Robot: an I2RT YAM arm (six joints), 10 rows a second.
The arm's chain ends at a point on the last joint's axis. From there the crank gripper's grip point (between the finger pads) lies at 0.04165 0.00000 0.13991 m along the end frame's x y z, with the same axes.
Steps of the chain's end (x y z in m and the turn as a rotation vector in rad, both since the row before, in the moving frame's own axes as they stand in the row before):
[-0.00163, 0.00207, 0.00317, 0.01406, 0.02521, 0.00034]
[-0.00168, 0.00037, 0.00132, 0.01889, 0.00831, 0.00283]
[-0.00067, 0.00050, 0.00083, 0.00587, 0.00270, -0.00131]
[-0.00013, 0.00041, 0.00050, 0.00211, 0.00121, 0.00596]
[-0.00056, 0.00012, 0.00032, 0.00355, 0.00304, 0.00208]
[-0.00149, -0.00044, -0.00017, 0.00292, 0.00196, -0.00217]
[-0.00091, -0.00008, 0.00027, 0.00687, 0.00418, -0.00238]
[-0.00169, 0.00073, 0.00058, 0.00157, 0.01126, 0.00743]
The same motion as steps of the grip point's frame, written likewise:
[0.00188, 0.00013, 0.00206, 0.01406, 0.02521, 0.00034]
[-0.00052, -0.00215, 0.00095, 0.01889, 0.00831, 0.00283]
[-0.00029, -0.00038, 0.00071, 0.00587, 0.00270, -0.00131]
[0.00004, 0.00036, 0.00045, 0.00211, 0.00121, 0.00596]
[-0.00013, -0.00029, 0.00019, 0.00355, 0.00304, 0.00208]
[-0.00122, -0.00094, -0.00025, 0.00292, 0.00196, -0.00217]
[-0.00033, -0.00114, 0.00009, 0.00687, 0.00418, -0.00238]
[-0.00012, 0.00083, 0.00010, 0.00157, 0.01126, 0.00743]

